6 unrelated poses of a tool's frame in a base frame.
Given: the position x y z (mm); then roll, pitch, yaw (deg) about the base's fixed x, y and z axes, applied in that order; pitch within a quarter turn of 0, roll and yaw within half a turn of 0.
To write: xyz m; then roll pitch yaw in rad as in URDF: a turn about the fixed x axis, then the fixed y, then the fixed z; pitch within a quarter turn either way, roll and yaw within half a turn. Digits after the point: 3 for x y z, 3 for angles.
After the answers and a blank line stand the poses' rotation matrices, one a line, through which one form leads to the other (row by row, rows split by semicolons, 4 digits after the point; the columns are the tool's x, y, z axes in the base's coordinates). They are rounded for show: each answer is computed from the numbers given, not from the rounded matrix.
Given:
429 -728 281 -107.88 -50.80 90.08
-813 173 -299 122.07 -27.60 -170.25
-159 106 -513 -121.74 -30.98 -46.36
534 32 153 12.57 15.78 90.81
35 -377 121 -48.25 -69.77 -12.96
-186 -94 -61 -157.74 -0.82 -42.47
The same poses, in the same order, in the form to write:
0.429 -0.728 0.281 -1.883 -0.887 1.572
-0.813 0.173 -0.299 2.131 -0.482 -2.971
-0.159 0.106 -0.513 -2.125 -0.541 -0.809
0.534 0.032 0.153 0.219 0.275 1.585
0.035 -0.377 0.121 -0.842 -1.218 -0.226
-0.186 -0.094 -0.061 -2.753 -0.014 -0.741

-0.0009 0.3060 -0.9520; 0.6320 0.7379 0.2366; 0.7749 -0.6015 -0.1940
-0.8734 0.2970 -0.3859; -0.1501 0.5898 0.7935; 0.4633 0.7510 -0.4705
0.5917 -0.0786 0.8023; -0.6205 -0.6799 0.3909; 0.5147 -0.7291 -0.4510
-0.0136 -0.9768 0.2139; 0.9622 0.0454 0.2685; -0.2719 0.2094 0.9392
0.3370 0.8315 -0.4416; -0.0776 0.4919 0.8672; 0.9383 -0.2580 0.2303
0.7376 -0.6209 0.2655; -0.6751 -0.6863 0.2705; 0.0143 -0.3788 -0.9254

